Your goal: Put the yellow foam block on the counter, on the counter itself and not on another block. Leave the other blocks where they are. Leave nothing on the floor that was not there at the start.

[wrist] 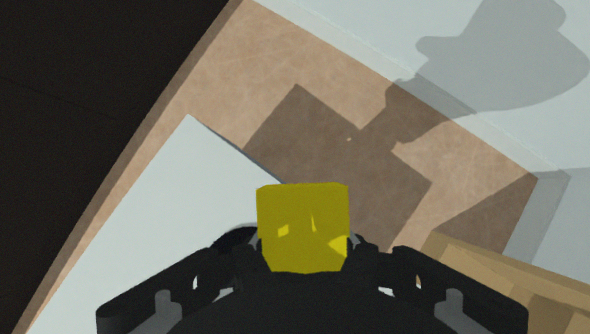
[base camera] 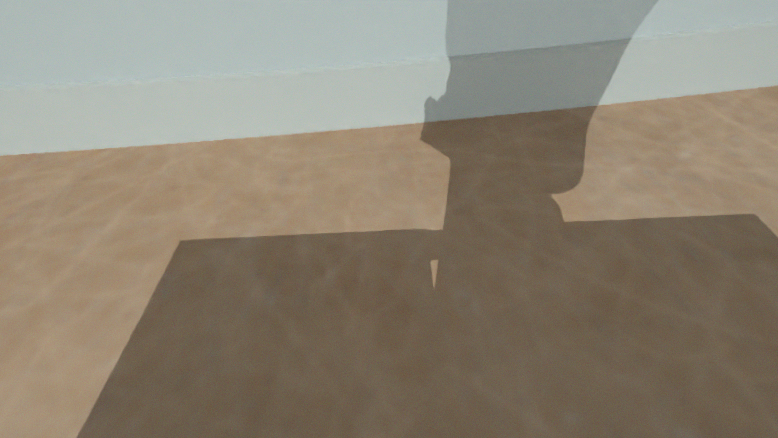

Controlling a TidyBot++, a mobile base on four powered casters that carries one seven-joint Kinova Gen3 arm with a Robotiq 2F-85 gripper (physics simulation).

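Places are measured from the arm's base along level axes (x right, y back, z down), in centimetres.
Where they show: gripper, fingertip midpoint: [wrist: 303, 240].
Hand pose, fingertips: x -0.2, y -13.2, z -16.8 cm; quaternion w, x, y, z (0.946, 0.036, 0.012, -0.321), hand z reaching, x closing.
Each offset is from my fingertips to the top centre of the thing. "*": to the spot under its first point. Level surfaces: height alone.
The yellow foam block {dx +0.1, dy +0.1, dz -3.0 cm} [wrist: 303, 220] is held between the fingers of my gripper [wrist: 303, 240] in the wrist view. It is in the air, with the robot's pale flat base top below and to the left of it. My gripper is shut on its two sides. Neither the block nor the gripper shows in the base camera view. No other foam block can be made out. I cannot tell for certain whether the counter shows.
A large dark surface [wrist: 65, 100] fills the upper left of the wrist view. A pale wall [base camera: 217, 32] [wrist: 360, 15] with a skirting board [base camera: 217, 95] stands ahead. A tan wooden piece {* dx +57.6, dy -17.4, dz +46.5 cm} [wrist: 475, 260] is at the lower right. The robot's shadow lies on the brown floor {dz +56.5 cm} [base camera: 272, 184] [wrist: 240, 75].
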